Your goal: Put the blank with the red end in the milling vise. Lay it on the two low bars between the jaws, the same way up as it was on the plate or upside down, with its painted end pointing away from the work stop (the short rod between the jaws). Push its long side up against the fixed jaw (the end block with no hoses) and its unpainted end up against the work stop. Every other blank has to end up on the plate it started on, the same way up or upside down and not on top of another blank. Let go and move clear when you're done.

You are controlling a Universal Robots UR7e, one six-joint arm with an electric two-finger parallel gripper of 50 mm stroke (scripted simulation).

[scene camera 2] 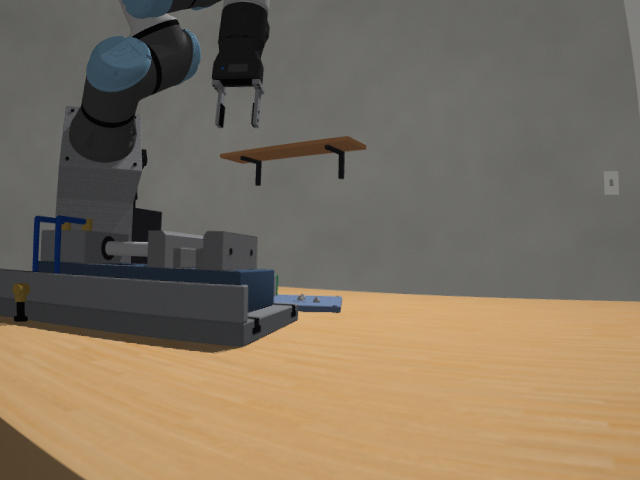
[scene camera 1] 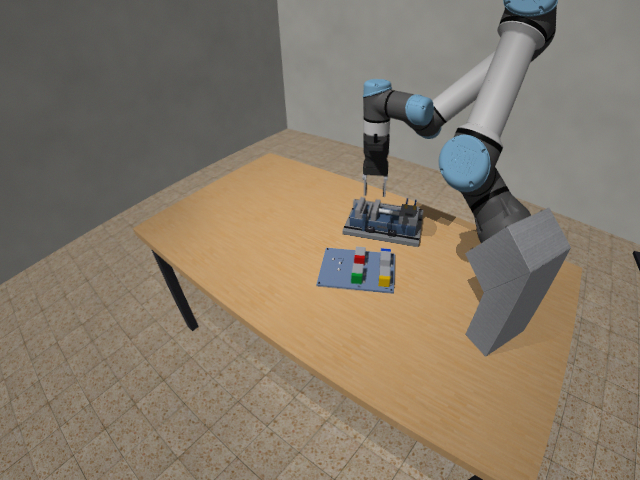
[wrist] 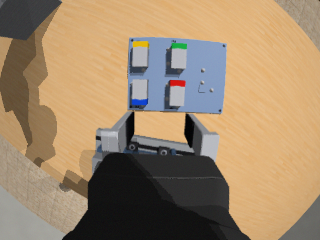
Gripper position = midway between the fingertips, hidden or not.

Note:
In view: the gripper (scene camera 2: pixel 236 126) and a fixed jaw (scene camera 2: pixel 216 244).
The gripper is seen too in scene camera 1 (scene camera 1: pixel 374 194) and in the wrist view (wrist: pixel 159 123).

